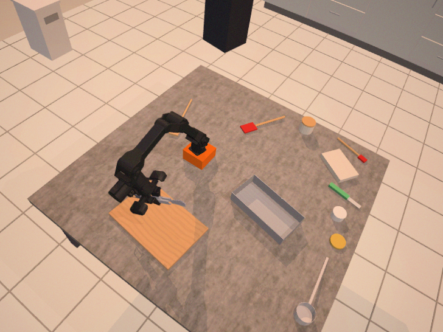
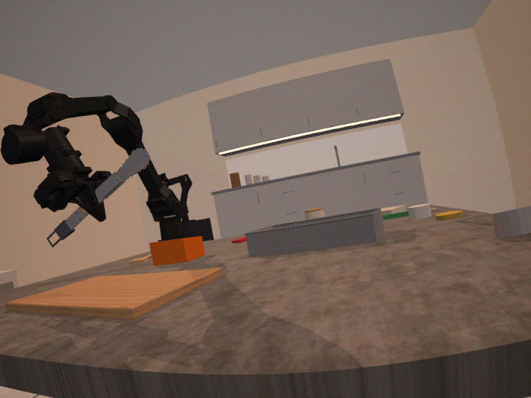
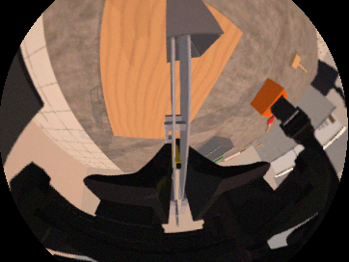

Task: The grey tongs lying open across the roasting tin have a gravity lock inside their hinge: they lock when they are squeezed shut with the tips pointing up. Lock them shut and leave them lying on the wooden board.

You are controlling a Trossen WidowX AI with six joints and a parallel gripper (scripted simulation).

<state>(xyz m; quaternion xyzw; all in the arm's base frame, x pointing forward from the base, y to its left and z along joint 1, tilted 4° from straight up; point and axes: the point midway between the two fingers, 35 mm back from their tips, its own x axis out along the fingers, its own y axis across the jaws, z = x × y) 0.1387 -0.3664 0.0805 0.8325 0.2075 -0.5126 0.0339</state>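
The wooden board is 2 cm to the right of my gripper tip and 13 cm below it. From my gripper tip the other things lie so: grey roasting tin: 28 cm ahead, 37 cm to the left, 11 cm below; yellow disc: 60 cm ahead, 49 cm to the left, 13 cm below; red spatula: 9 cm behind, 77 cm to the left, 13 cm below.
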